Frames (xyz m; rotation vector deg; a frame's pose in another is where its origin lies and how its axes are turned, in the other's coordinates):
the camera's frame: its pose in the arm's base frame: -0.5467 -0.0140 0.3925 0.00 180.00 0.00
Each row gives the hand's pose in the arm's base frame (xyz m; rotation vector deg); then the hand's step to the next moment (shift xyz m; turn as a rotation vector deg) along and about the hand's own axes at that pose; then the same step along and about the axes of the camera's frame.
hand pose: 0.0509 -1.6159 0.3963 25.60 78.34 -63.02
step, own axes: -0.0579 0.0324 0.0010 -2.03 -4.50 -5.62
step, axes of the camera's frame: -0.0365 0.0352 -0.0428 6.44 3.16 -2.11
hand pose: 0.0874 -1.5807 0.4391 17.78 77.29 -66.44
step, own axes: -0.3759 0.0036 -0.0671 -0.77 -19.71 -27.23
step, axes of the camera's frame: -0.0370 0.2278 -0.3042 31.36 12.04 -1.52
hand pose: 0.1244 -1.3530 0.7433 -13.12 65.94 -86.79
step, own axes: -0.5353 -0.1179 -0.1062 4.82 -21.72 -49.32
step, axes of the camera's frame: -0.0211 0.4882 -0.2701 49.72 18.61 10.43
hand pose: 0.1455 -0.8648 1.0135 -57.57 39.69 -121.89
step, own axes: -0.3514 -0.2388 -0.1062 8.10 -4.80 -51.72
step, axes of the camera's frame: 0.0019 0.4348 0.0519 47.36 5.88 22.05
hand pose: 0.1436 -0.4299 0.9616 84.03 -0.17 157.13
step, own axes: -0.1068 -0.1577 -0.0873 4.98 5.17 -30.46
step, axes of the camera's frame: 0.0088 0.1562 0.1394 28.24 -4.53 12.71
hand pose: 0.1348 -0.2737 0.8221 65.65 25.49 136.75
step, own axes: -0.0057 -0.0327 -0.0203 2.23 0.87 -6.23
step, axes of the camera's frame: 0.0045 0.0228 0.0312 6.40 -0.13 1.90
